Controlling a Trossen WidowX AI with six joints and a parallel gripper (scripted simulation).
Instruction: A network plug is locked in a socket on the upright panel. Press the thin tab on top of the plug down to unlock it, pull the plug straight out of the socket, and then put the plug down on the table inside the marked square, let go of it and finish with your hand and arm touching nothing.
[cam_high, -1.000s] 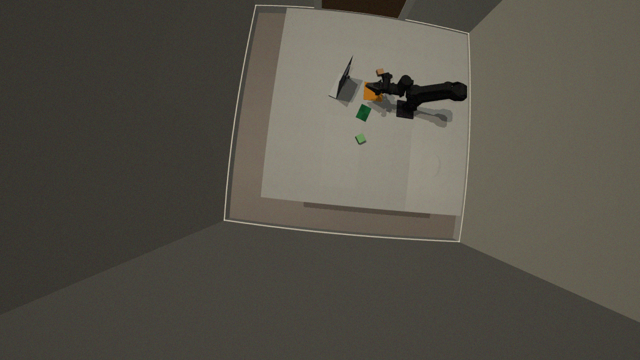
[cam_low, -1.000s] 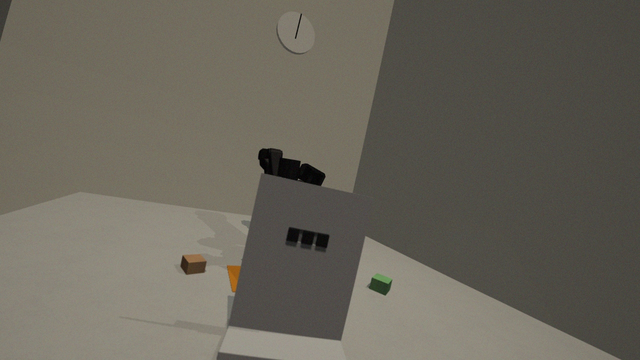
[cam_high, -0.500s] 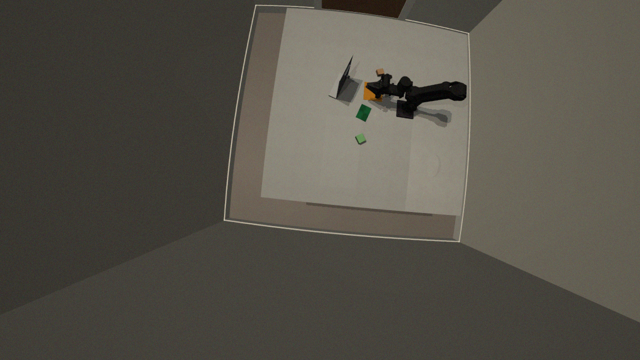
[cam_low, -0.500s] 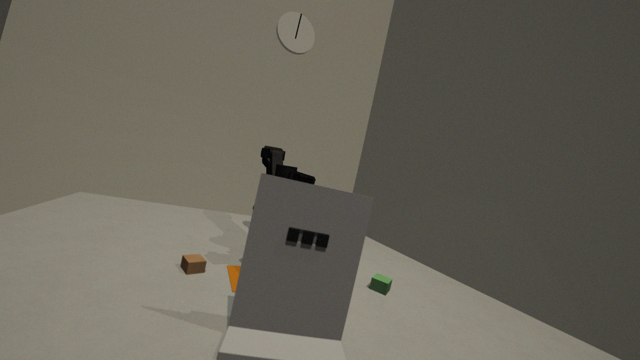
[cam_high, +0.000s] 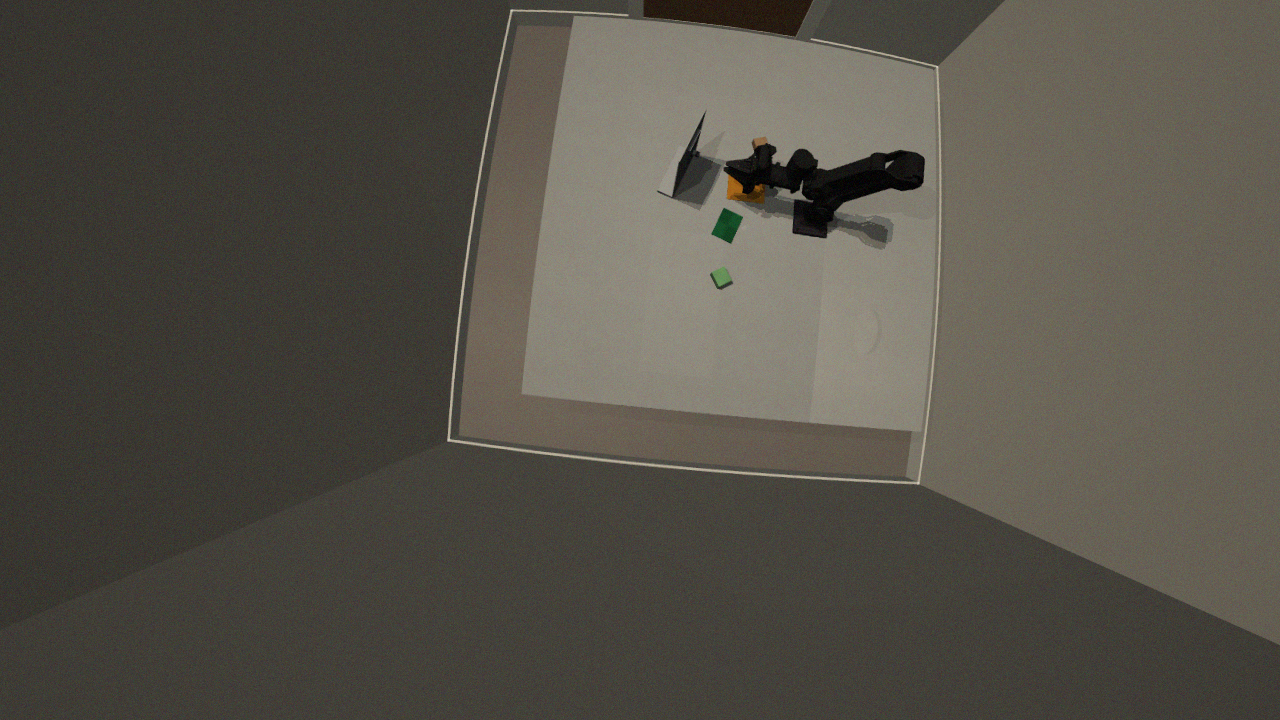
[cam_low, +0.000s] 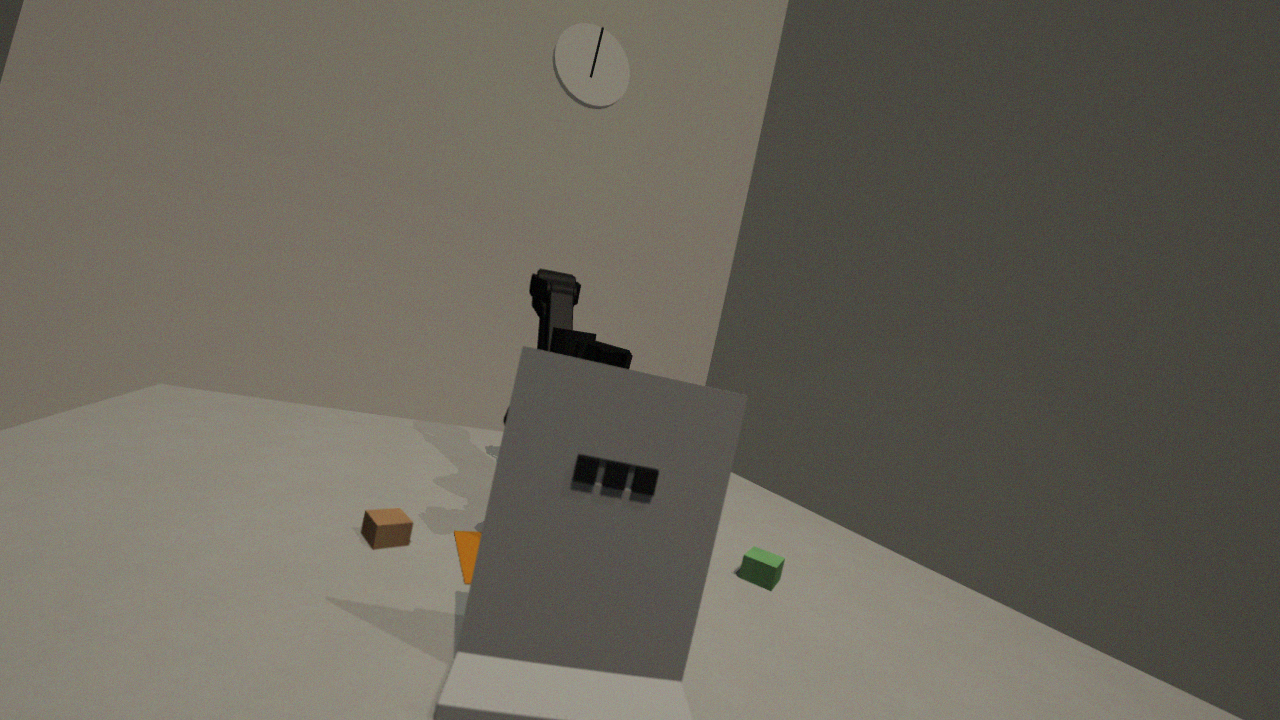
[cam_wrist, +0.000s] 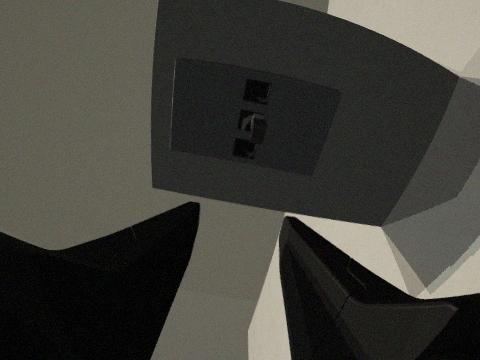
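My gripper tip is now 80 mm short of the network plug and 50 mm to the left of it. The rest, counted from my gripper tip: orange marked square 160 mm below, 110 mm behind, 20 mm to the right; then grey upright panel 100 mm ahead, 60 mm to the right, 60 mm below; then dark green flat patch 160 mm below, 120 mm to the left, 30 mm behind.
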